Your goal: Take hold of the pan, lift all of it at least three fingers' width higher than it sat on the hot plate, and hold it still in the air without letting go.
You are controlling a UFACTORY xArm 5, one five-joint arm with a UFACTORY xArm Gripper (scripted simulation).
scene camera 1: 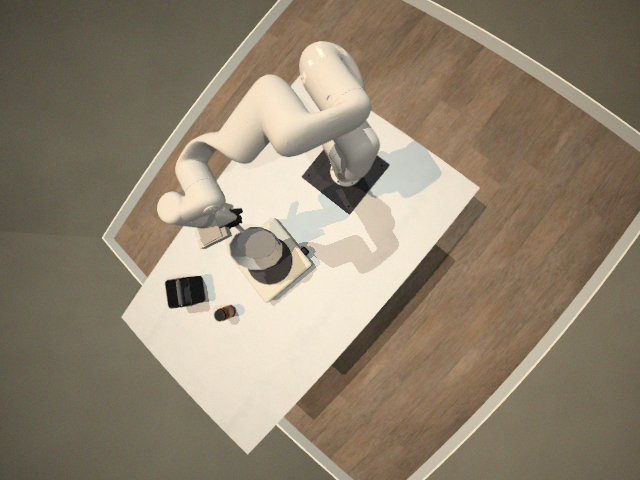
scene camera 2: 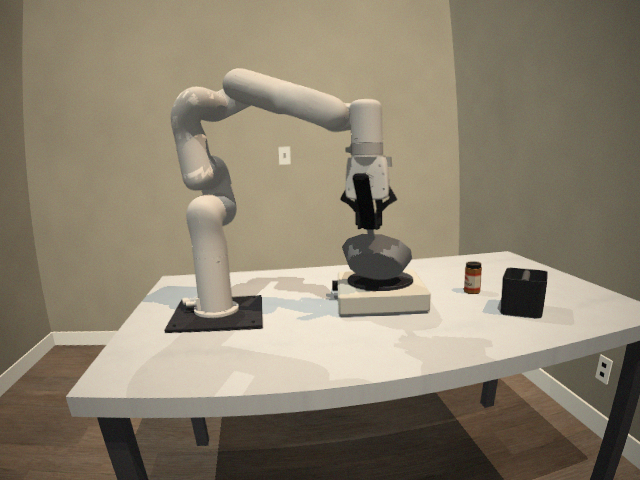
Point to a grey pan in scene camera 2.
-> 375, 256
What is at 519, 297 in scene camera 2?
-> A black box.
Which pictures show the hot plate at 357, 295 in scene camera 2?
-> Scene camera 1 and scene camera 2: all of them.
